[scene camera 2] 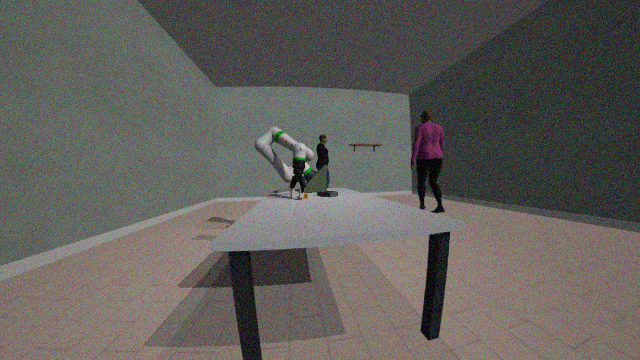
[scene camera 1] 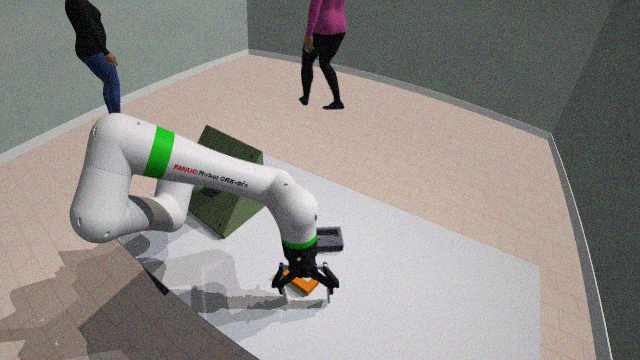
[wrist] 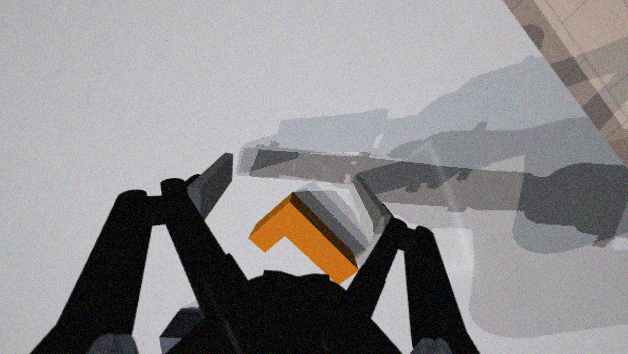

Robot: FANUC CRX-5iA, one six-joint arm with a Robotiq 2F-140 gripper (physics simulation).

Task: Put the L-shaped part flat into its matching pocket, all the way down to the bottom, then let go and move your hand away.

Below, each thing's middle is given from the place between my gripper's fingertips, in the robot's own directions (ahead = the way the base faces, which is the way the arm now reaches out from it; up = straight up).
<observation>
I see my gripper 6 cm past the orange L-shaped part (wrist: 291, 218), 5 cm to the right of it and 1 cm below it.
</observation>
